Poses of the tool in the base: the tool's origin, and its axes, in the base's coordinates. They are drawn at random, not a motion.
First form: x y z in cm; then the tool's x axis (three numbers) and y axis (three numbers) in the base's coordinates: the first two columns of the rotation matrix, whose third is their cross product.
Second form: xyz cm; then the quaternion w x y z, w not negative. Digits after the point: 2 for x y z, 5 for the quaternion.
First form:
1: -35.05 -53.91 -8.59 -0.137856 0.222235 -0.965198 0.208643 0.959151 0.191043
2: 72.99 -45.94 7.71 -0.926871 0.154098 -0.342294 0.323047 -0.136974 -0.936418
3: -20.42 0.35 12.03 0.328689 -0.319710 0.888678 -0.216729 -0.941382 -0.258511
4: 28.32 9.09 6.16 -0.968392 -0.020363 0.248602 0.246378 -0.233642 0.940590
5: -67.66 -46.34 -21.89 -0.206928 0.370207 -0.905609 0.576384 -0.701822 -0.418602
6: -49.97 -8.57 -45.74 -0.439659 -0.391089 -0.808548 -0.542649 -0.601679 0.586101
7: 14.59 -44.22 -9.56 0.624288 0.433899 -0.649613 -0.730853 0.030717 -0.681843
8: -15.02 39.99 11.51 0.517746 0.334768 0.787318 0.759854 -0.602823 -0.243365
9: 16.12 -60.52 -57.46 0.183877 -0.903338 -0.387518 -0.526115 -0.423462 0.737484
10: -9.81 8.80 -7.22 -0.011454 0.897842 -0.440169 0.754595 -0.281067 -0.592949
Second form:
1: -35.05 -53.91 -8.59 0.64084 0.14282 0.75425 0.00530
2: 72.99 -45.94 7.71 0.05773 0.18230 0.65435 -0.73161
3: -20.42 0.35 12.03 0.04635 -0.81375 0.16480 -0.55542
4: 28.32 9.09 6.16 0.08550 -0.09216 -0.61308 -0.77995
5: -67.66 -46.34 -21.89 0.07599 0.62511 0.37857 -0.67834
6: -49.97 -8.57 -45.74 0.05237 -0.52671 0.44319 0.72347
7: 14.59 -44.22 -9.56 0.70557 -0.56064 0.13242 0.41270
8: -15.02 39.99 11.51 0.29514 -0.81961 -0.33388 -0.36007
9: 16.12 -60.52 -57.46 0.22765 0.73493 -0.48626 -0.41426
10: -9.81 8.80 -7.22 0.09109 -0.69712 -0.59259 0.39314
